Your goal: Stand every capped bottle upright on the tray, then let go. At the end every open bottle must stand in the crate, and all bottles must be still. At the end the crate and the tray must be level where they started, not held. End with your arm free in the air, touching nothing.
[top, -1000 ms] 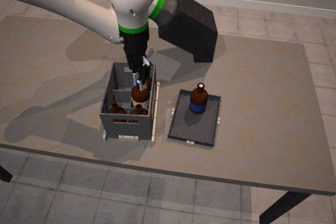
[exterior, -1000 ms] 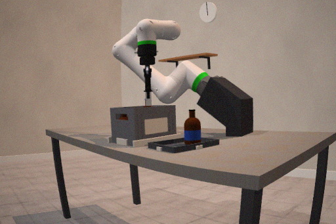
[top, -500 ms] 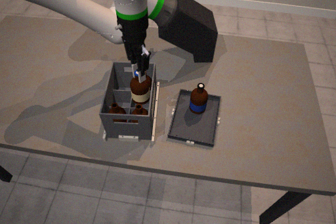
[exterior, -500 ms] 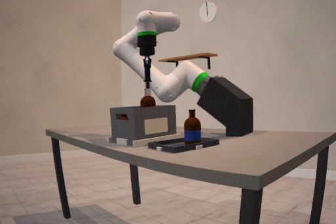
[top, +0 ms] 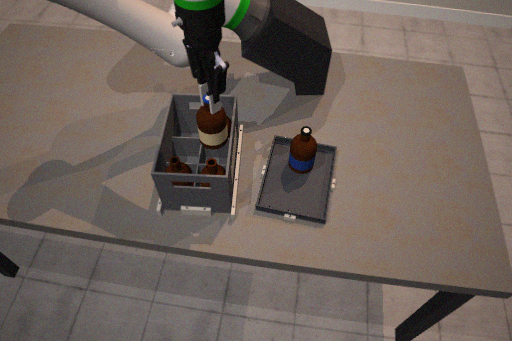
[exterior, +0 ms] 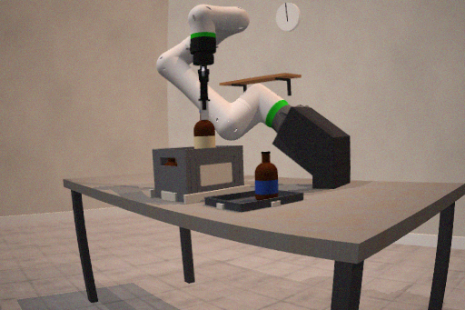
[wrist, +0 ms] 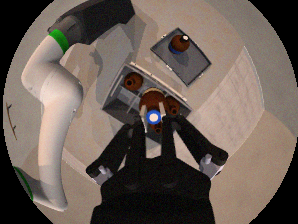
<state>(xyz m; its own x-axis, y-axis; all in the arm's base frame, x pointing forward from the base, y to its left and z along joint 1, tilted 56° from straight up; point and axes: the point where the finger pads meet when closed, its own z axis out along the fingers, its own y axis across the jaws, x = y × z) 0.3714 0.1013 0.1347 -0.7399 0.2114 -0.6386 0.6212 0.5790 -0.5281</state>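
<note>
Right now the white-capped bottle is 50 mm behind my hand, 230 mm to the left of it and 220 mm below it. From my hand the other things lie so: open bottle: 90 mm behind, 10 mm to the right, 220 mm below; grey crate: 40 mm to the right, 220 mm below; dark tray: 230 mm to the left, 290 mm below.
</note>
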